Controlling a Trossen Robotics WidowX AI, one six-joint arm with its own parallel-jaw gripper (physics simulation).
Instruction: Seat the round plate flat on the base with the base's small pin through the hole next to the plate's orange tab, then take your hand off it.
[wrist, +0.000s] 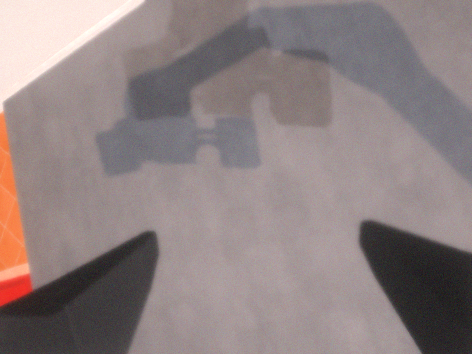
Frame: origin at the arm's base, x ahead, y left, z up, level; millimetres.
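Where they show: gripper, fingertip midpoint: (258, 236).
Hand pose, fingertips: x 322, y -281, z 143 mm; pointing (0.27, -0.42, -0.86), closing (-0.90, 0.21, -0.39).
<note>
After its pixels a point has its place.
My gripper (258, 236) {x 322, y -282, z 143 mm} is open, its two dark fingers wide apart at the lower left and lower right of the wrist view, with nothing between them. Beyond and between the fingers shows a grey table top (250, 285) {x 431, y -207, z -77 mm}. The round plate, its orange tab, the base and its small pin do not show in this view.
Bluish and brownish shadows of the arm and gripper fall across the upper part of the grey surface. At the left edge, beyond the table's edge, are an orange tiled area (9, 210) and a red thing (14, 291). A pale surface (45, 35) shows at the upper left.
</note>
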